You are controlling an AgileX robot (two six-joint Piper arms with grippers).
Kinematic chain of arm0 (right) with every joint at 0, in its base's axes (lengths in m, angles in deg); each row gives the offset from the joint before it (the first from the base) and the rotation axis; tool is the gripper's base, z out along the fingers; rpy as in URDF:
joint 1: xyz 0 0 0.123 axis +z
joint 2: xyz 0 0 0 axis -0.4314 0.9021 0
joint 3: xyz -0.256 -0.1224 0.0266 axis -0.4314 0.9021 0
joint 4: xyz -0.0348 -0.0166 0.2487 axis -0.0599 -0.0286 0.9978
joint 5: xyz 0 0 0 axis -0.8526 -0.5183 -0.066
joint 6: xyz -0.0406 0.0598 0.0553 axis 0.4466 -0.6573 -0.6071
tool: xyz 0 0 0 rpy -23.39 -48.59 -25.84
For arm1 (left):
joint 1: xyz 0 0 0.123 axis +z
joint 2: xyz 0 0 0 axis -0.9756 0.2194 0
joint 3: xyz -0.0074 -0.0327 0.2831 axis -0.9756 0.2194 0
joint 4: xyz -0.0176 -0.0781 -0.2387 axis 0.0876 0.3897 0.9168
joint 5: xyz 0 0 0 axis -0.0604 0.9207 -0.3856
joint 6: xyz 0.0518 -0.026 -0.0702 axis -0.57 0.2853 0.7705
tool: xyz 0 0 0 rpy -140.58 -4.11 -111.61
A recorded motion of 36 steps. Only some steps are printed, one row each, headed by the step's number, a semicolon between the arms.
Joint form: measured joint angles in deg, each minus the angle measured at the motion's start. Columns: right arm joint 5, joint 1, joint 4, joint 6, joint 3, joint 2; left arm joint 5, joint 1, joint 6, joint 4, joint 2, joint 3.
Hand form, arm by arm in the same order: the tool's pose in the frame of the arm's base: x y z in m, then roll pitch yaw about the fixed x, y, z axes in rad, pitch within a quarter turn. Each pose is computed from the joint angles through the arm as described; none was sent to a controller.
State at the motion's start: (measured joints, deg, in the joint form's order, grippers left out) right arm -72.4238 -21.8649 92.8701 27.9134 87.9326 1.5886; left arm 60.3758 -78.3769 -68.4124 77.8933 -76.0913 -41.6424
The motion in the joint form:
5: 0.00 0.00 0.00 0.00 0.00 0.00; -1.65 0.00 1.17 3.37 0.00 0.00
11: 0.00 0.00 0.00 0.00 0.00 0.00; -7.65 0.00 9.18 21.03 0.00 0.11
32: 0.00 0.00 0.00 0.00 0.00 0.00; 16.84 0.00 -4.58 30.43 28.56 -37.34
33: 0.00 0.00 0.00 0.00 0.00 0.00; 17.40 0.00 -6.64 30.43 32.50 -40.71
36: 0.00 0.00 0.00 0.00 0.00 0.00; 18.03 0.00 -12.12 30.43 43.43 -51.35
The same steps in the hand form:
5: 0.0525 0.0082 0.1733 2.8392 1.2822 2.9454; 0.0536 -0.0042 0.1757 3.0458 1.3155 2.9871
11: 0.0525 0.0082 0.1733 2.8392 1.2822 2.9454; 0.0554 -0.0092 0.1860 -1.8882 1.1287 -1.9695
32: 0.0525 0.0082 0.1733 2.8392 1.2822 2.9454; 0.0883 -0.0320 0.3383 -2.3246 1.0926 -2.6441
33: 0.0525 0.0082 0.1733 2.8392 1.2822 2.9454; 0.1003 -0.0326 0.3500 -2.3950 1.1024 -2.7236
36: 0.0525 0.0082 0.1733 2.8392 1.2822 2.9454; 0.1385 -0.0338 0.3859 -2.5673 1.1482 -2.9175

